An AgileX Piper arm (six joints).
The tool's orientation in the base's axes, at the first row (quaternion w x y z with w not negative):
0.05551 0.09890 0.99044 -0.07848
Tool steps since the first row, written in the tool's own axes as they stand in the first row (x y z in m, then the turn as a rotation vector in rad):
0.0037 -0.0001 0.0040 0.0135 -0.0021 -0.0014
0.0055 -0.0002 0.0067 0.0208 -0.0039 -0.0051
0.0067 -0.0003 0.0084 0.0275 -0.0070 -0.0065
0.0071 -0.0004 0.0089 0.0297 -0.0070 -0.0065
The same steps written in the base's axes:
-0.0032 -0.0001 -0.0044 -0.0137 0.0007 0.0000
-0.0048 -0.0003 -0.0072 -0.0215 0.0010 0.0030
-0.0058 -0.0004 -0.0090 -0.0288 -0.0005 0.0039
-0.0062 -0.0005 -0.0096 -0.0310 -0.0001 0.0037

